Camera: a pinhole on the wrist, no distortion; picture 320 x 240 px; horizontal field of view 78.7 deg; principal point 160.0 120.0 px. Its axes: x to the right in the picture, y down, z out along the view. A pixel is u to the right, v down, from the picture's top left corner.
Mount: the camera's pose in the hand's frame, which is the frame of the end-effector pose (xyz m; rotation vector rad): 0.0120 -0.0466 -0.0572 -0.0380 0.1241 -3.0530
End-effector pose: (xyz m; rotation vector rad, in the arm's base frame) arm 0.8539 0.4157 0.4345 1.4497 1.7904 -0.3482
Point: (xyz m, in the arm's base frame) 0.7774 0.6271 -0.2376
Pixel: outside the picture
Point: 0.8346 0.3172 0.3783
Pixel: 218.1 120.2
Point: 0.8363 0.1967 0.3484
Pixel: 248.7 143.4
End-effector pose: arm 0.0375 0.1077 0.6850 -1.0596 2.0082 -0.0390
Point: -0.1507 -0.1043 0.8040
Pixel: behind the camera
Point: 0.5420 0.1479 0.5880
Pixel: 219.0 189.2
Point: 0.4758 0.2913 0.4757
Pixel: 209.8 116.8
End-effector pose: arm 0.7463 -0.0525 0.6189 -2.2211 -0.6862 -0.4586
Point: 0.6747 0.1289 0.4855
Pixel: 221.1 117.7
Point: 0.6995 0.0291 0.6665
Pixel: 169.3 228.1
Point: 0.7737 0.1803 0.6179
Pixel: 99.8 165.9
